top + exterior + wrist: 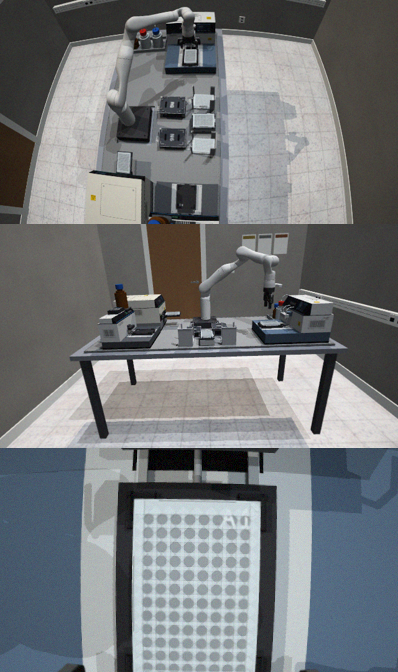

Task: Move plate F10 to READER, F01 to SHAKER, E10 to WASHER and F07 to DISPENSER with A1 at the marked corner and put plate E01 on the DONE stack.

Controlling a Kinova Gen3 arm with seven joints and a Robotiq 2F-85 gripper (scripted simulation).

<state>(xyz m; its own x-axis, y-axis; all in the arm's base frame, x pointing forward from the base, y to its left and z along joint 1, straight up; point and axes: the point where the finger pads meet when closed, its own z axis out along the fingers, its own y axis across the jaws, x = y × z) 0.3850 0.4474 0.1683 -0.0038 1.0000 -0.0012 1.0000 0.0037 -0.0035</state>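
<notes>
Now: the washer nest 140 mm below my hand and 30 mm to the left of it. The rest, counted from my hand: dark pull-out tray: 750 mm to the right, 370 mm behind, 120 mm below; then regrip nest: 340 mm to the right, 160 mm below, 100 mm behind.
</notes>
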